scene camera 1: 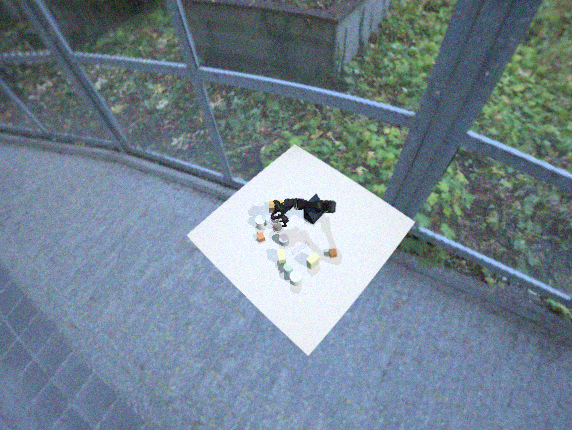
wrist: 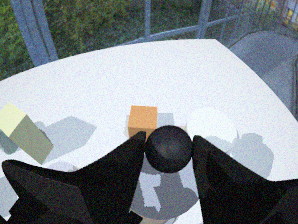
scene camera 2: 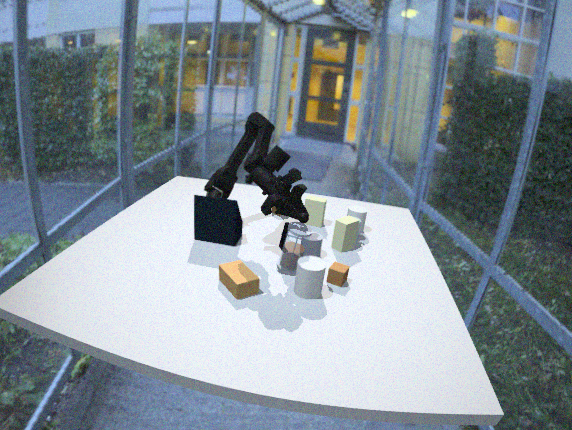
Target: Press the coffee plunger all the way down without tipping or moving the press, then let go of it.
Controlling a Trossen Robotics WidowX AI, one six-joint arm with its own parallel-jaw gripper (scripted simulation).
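Observation:
Scene camera 2: gripper (scene camera 2: 305, 218), coffee press (scene camera 2: 295, 236), orange block (scene camera 2: 239, 279). Wrist view: orange cube (wrist: 144, 119), white cylinder (wrist: 218, 129), gripper (wrist: 169, 139). Orange block out of frame in the wrist view.

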